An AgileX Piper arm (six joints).
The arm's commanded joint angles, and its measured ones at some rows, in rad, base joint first. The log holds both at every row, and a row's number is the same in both.
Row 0, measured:
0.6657, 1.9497, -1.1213, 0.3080, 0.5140, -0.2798
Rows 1 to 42, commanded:
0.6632, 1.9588, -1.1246, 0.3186, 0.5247, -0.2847
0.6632, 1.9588, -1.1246, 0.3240, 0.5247, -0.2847
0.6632, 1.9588, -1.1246, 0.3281, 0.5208, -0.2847
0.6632, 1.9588, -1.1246, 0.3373, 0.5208, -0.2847
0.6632, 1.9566, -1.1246, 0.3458, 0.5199, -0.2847
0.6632, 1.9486, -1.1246, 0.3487, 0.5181, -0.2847
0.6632, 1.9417, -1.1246, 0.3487, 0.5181, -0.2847
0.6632, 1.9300, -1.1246, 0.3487, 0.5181, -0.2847
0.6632, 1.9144, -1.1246, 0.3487, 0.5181, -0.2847
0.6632, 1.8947, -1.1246, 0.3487, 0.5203, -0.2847
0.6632, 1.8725, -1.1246, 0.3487, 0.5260, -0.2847
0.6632, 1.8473, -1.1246, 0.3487, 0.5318, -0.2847
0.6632, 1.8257, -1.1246, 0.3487, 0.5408, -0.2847
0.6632, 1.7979, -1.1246, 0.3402, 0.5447, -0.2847
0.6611, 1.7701, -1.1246, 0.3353, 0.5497, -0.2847
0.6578, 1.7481, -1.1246, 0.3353, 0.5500, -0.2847
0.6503, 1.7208, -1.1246, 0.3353, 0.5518, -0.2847
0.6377, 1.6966, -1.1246, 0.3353, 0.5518, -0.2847
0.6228, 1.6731, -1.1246, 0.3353, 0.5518, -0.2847
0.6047, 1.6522, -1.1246, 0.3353, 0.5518, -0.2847
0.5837, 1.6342, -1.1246, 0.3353, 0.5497, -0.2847
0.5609, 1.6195, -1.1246, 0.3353, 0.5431, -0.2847
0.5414, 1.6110, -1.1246, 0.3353, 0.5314, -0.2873
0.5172, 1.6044, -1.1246, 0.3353, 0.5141, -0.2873
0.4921, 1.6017, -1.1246, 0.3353, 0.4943, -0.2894
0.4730, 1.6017, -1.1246, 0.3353, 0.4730, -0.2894
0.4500, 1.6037, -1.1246, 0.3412, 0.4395, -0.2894
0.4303, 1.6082, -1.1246, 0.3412, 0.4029, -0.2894
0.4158, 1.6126, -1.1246, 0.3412, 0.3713, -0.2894
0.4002, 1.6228, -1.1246, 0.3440, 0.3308, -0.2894
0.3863, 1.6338, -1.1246, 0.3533, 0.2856, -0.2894
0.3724, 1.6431, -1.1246, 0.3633, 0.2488, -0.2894
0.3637, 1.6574, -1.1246, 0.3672, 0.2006, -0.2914
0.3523, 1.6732, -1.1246, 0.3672, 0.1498, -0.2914
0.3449, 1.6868, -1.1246, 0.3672, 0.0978, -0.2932
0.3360, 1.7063, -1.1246, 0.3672, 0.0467, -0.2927
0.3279, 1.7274, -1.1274, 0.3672, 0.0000, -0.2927
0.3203, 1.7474, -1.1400, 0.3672, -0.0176, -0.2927
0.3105, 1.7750, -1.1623, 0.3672, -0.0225, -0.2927
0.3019, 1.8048, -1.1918, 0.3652, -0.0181, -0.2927
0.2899, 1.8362, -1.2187, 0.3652, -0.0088, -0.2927
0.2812, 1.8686, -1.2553, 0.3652, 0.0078, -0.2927
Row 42, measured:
0.3152, 1.7733, -1.1597, 0.3630, 0.0364, -0.2837
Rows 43 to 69, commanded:
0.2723, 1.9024, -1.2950, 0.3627, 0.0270, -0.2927
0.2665, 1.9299, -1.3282, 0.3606, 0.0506, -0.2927
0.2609, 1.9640, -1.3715, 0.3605, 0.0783, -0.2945
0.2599, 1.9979, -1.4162, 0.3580, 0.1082, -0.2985
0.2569, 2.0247, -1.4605, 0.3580, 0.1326, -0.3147
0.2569, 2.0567, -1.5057, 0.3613, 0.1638, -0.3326
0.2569, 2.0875, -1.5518, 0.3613, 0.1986, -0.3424
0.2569, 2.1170, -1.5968, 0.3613, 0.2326, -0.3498
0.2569, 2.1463, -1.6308, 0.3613, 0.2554, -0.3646
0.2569, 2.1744, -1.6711, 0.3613, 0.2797, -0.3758
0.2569, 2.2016, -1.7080, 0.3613, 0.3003, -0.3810
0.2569, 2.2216, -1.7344, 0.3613, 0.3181, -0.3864
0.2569, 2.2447, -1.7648, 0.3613, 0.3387, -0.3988
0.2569, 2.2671, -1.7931, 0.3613, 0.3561, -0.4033
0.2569, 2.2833, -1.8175, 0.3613, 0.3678, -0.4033
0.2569, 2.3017, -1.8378, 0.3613, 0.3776, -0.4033
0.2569, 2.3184, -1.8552, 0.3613, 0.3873, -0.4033
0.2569, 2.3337, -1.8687, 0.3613, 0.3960, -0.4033
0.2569, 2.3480, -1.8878, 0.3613, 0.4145, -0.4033
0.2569, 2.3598, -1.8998, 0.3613, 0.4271, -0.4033
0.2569, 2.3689, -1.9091, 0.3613, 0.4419, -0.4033
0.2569, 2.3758, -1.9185, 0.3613, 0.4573, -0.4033
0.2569, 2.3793, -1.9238, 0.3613, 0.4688, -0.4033
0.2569, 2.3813, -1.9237, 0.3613, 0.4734, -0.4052
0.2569, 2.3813, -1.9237, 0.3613, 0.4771, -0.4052
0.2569, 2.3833, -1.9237, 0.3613, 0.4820, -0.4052
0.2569, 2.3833, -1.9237, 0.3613, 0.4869, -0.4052
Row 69, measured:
0.2606, 2.3871, -1.9071, 0.3630, 0.4764, -0.3962
